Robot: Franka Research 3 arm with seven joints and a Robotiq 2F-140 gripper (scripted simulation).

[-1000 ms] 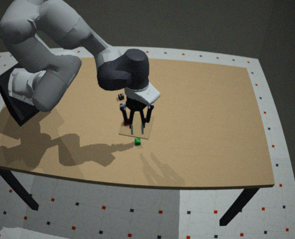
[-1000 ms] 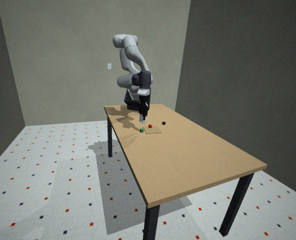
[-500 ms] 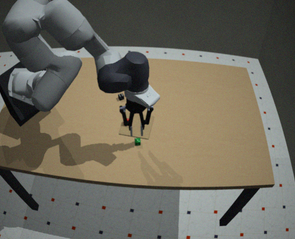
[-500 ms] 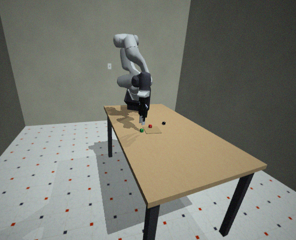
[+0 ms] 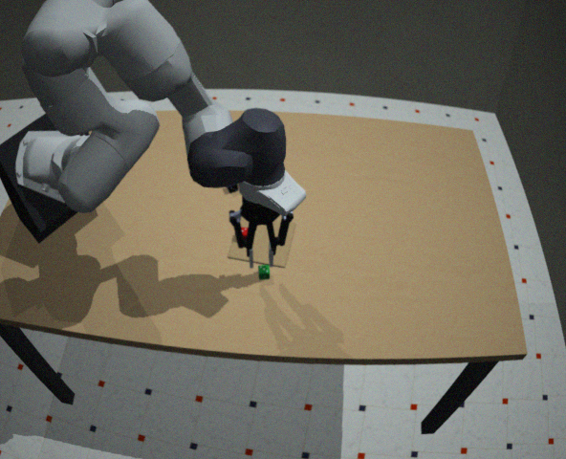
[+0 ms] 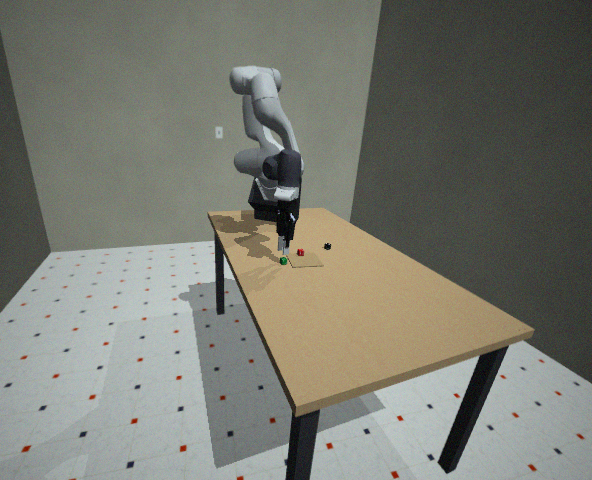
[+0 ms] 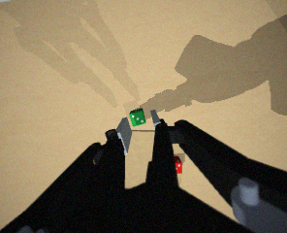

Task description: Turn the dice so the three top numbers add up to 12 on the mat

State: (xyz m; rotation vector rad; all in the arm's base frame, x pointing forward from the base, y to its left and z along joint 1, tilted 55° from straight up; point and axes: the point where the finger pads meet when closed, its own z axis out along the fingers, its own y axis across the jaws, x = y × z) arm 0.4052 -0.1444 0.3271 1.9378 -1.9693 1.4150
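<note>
My gripper is now 7 cm above the green die and 1 cm short of it. The rest, counted from my hand: tan mat: 10 cm to the left, 8 cm below, 4 cm ahead; black die: 29 cm to the left, 7 cm below, 2 cm ahead; red die: 12 cm to the left, 7 cm below, 1 cm behind.
</note>
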